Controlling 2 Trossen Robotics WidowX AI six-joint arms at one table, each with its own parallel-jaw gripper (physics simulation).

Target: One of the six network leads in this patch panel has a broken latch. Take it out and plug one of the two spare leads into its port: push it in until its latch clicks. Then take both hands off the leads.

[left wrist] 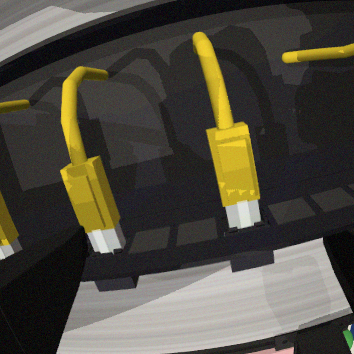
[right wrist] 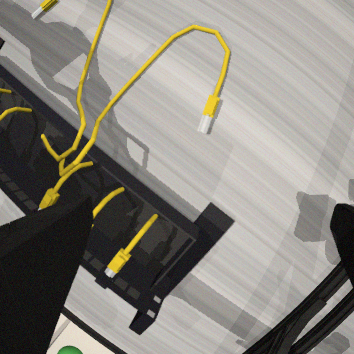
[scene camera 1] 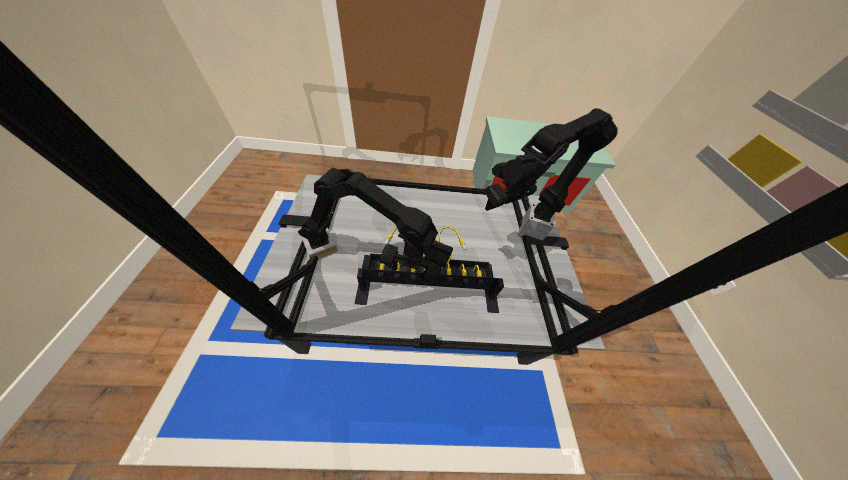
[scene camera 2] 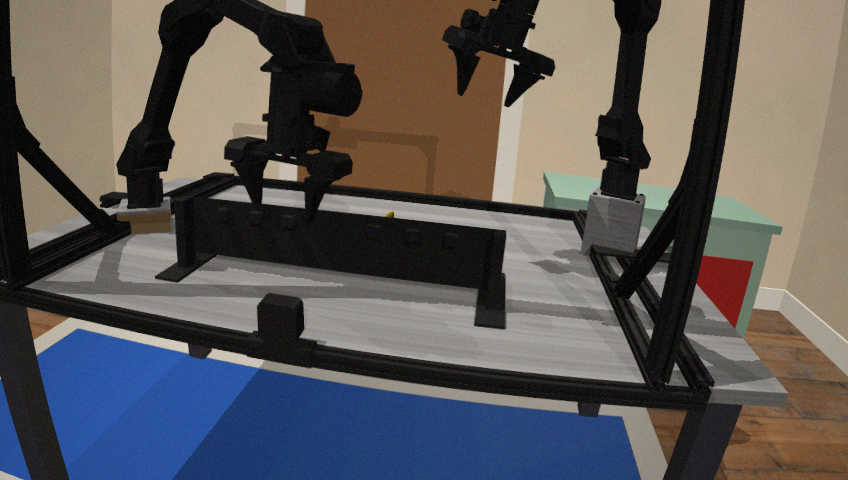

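Seen in the pictures: left gripper, between the fingertips: (left wrist: pixel 209 236) (scene camera 1: pixel 409 273) (scene camera 2: pixel 282 215); right gripper, between the fingertips: (right wrist: pixel 219 212) (scene camera 2: pixel 483 100); left arm's base, origin of its link: (scene camera 1: pixel 318 240) (scene camera 2: pixel 144 203); right arm's base, origin of its link: (scene camera 1: pixel 542 214) (scene camera 2: pixel 619 195).
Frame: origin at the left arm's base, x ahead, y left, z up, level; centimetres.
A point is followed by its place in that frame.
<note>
The black patch panel (scene camera 1: pixel 429 283) {y -35.4, x 28.1, z -0.5 cm} (scene camera 2: pixel 357 255) {y -37.4, x 31.4, z 0.4 cm} stands across the table. Yellow leads sit in it, among them one plug (left wrist: pixel 233 166) {y -29.9, x 24.2, z 5.1 cm} and another plug (left wrist: pixel 91 196) {y -27.2, x 20.1, z 5.1 cm} in the left wrist view, and a plug (right wrist: pixel 119 262) {y -42.3, x 44.1, z 5.1 cm} near the panel's right end. I cannot tell which latch is broken. One spare lead's plug (scene camera 1: pixel 462 243) {y -25.2, x 51.3, z -3.3 cm} (right wrist: pixel 211 106) {y -24.6, x 51.8, z -3.1 cm} lies behind the panel; the other spare's plug (scene camera 1: pixel 389 237) {y -8.7, x 25.5, z -3.2 cm} (right wrist: pixel 48 5) {y -8.9, x 25.9, z -3.7 cm} lies farther left. My left gripper (scene camera 2: pixel 284 214) {y -31.1, x 21.9, z 5.1 cm} (left wrist: pixel 209 236) {y -31.1, x 21.9, z 5.1 cm} is open over the panel, its fingers apart around the two plugs. My right gripper (scene camera 2: pixel 484 99) {y -30.6, x 53.7, z 22.6 cm} (right wrist: pixel 219 212) {y -30.6, x 53.7, z 22.6 cm} is open and raised high, holding nothing.
A black frame (scene camera 1: pixel 380 341) {y -43.4, x 5.2, z -4.7 cm} (scene camera 2: pixel 476 380) {y -64.2, x 36.1, z -5.0 cm} runs round the grey table (scene camera 1: pixel 333 321) {y -30.6, x -5.4, z -4.4 cm} (scene camera 2: pixel 553 350) {y -62.5, x 48.0, z -4.4 cm}, with a small black block (scene camera 2: pixel 279 318) {y -52.6, x 17.3, z -0.6 cm} on its front bar. The panel's feet (scene camera 1: pixel 492 302) {y -51.5, x 45.7, z -4.0 cm} (scene camera 2: pixel 490 315) {y -52.0, x 45.2, z -4.0 cm} stick out forward. A green cabinet (scene camera 1: pixel 517 133) (scene camera 2: pixel 654 196) stands behind at the right.
</note>
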